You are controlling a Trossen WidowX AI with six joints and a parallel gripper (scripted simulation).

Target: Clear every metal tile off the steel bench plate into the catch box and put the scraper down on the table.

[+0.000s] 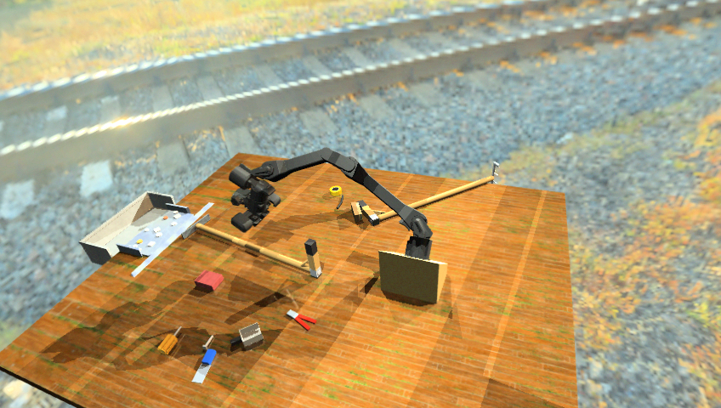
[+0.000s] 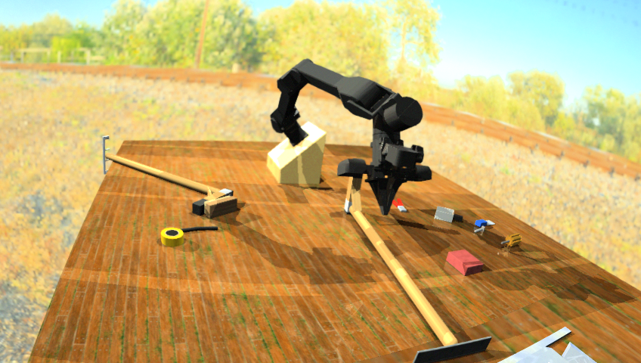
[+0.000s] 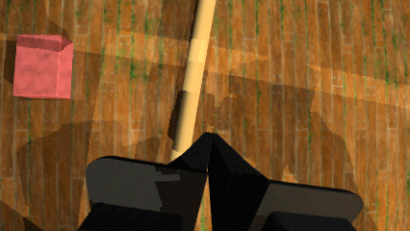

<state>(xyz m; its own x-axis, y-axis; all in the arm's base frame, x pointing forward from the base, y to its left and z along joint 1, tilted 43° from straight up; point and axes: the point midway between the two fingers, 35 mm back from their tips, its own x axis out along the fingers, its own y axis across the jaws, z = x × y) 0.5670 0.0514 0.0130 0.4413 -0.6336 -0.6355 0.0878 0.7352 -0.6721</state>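
Right now my gripper tip is 2 cm short of the long scraper, 2 cm to the right of it and 4 cm above it. From my gripper tip the other things lie so: red block: 6 cm ahead, 20 cm to the left, 10 cm below; wooden block: 25 cm behind, 30 cm to the right, 9 cm below; yellow tape roll: 9 cm behind, 41 cm to the right, 10 cm below.
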